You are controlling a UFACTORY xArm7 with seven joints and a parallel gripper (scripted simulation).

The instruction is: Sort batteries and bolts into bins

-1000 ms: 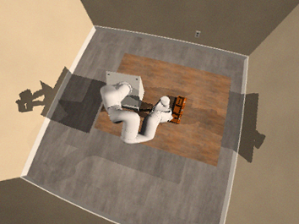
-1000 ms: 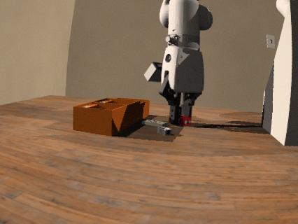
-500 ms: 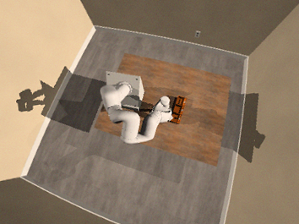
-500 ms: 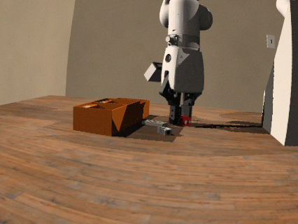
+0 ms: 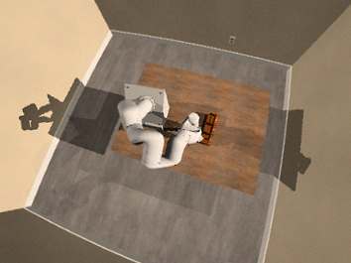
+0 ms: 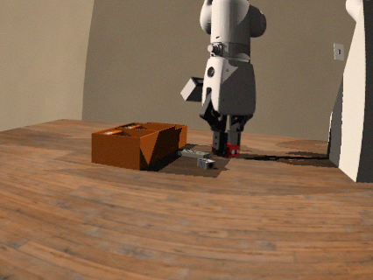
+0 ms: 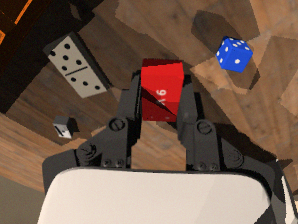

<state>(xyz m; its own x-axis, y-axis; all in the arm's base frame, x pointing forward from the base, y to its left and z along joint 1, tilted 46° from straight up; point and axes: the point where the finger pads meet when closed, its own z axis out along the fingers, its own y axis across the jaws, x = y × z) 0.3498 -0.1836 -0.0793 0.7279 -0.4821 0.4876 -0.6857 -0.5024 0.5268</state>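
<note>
Now: the blue piece 6 cm to the right of my hand and 2 cm below it. The rest, counted from my hand: small black piece: 13 cm ahead, 4 cm to the right, 1 cm below; red block: 1 cm to the left, 1 cm below, 1 cm behind; pale grey block: 11 cm to the left, 2 cm below, 2 cm ahead.
</note>
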